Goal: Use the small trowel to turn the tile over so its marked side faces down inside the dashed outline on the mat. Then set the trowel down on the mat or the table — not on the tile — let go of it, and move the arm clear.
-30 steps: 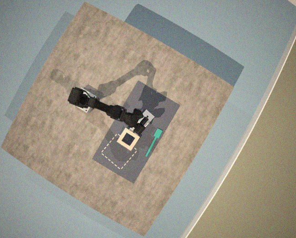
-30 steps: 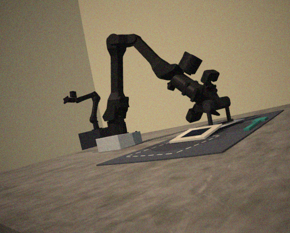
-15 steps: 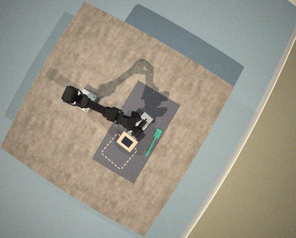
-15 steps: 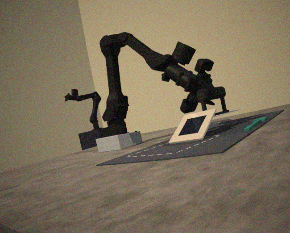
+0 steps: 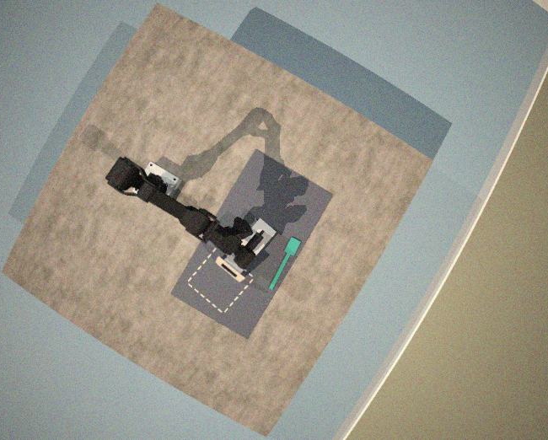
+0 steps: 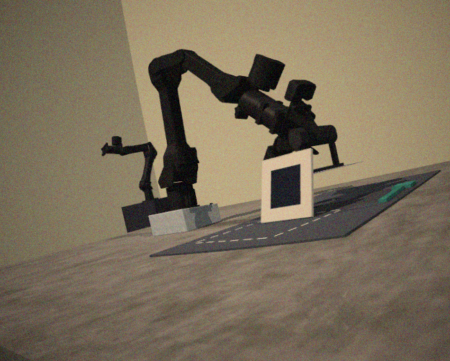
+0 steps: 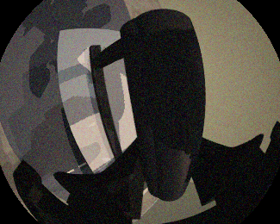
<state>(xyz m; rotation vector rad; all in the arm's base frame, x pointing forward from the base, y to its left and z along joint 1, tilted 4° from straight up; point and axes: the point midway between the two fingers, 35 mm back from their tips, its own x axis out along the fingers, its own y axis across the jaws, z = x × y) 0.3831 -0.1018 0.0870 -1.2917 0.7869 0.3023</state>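
My gripper tip is 6 cm past the tile, 8 cm to the left of it and 6 cm above it. Round my gripper tip: dark mat: 2 cm behind, 3 cm to the left, 13 cm below; then green trowel: 12 cm ahead, 2 cm to the left, 11 cm below.
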